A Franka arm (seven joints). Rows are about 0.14 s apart.
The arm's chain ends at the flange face. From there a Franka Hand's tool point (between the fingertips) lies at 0.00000 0.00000 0.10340 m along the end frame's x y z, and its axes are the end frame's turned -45 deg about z.
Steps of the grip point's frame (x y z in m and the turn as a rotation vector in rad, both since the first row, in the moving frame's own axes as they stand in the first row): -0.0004, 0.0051, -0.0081, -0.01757, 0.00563, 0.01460; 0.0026, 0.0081, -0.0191, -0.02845, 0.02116, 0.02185; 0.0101, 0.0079, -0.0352, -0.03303, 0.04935, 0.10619; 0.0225, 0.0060, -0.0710, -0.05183, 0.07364, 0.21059; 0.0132, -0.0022, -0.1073, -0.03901, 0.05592, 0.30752; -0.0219, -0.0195, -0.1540, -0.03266, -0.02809, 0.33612
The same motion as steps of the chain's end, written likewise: 0.0016, 0.0030, -0.0081, -0.00844, 0.01640, 0.01460; 0.0039, 0.0033, -0.0190, -0.00515, 0.03508, 0.02185; 0.0067, -0.0007, -0.0350, 0.01154, 0.05825, 0.10619; 0.0109, -0.0110, -0.0706, 0.01542, 0.08872, 0.21059; 0.0008, -0.0107, -0.1071, 0.01196, 0.06713, 0.30752; -0.0289, -0.0027, -0.1539, -0.04296, 0.00323, 0.33612
